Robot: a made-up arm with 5 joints. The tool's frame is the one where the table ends.
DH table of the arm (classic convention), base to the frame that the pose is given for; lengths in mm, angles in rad. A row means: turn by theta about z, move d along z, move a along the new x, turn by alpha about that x. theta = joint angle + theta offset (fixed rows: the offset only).
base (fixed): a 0; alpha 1.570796; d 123.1; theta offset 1.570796
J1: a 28.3; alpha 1.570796; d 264.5; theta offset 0
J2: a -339.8; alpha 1.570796; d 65.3; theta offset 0
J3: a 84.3; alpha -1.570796; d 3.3; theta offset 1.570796
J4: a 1.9; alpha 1.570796; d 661.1; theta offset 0
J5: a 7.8; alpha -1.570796; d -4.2; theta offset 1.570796
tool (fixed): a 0; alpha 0; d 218.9; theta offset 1.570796
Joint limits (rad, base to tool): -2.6..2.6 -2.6..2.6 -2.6..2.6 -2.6..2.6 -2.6..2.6
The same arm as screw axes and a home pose.
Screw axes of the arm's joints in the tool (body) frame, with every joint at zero. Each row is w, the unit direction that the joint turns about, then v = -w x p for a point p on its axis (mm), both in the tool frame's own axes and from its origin. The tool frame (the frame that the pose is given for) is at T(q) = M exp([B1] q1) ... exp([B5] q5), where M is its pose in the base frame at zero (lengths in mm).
B1 = (1, 0.000001, -0.000001, 0.0, -67.4, -980.4)
B2 = (-0.000001, -0.000001, -1, -1008.7, -0.9, 0.0)
B3 = (-1, -0.000001, 0.000001, 0.0, 132.7, 668.9)
B4 = (0.000001, -1, 0.000001, -217.0, 0.0, 4.2)
B5 = (-1, -0.000001, 0.000001, 0.0, 218.9, 7.8)
M: xyz 265.4 -980.4 190.5 (mm) rpy 0.0000 0.0000 0.0000 (rad, as in URDF)
Joint limits (rad, base to tool): -2.6000..2.6000 -2.6000..2.6000 -2.6000..2.6000 -2.6000..2.6000 -2.6000..2.6000

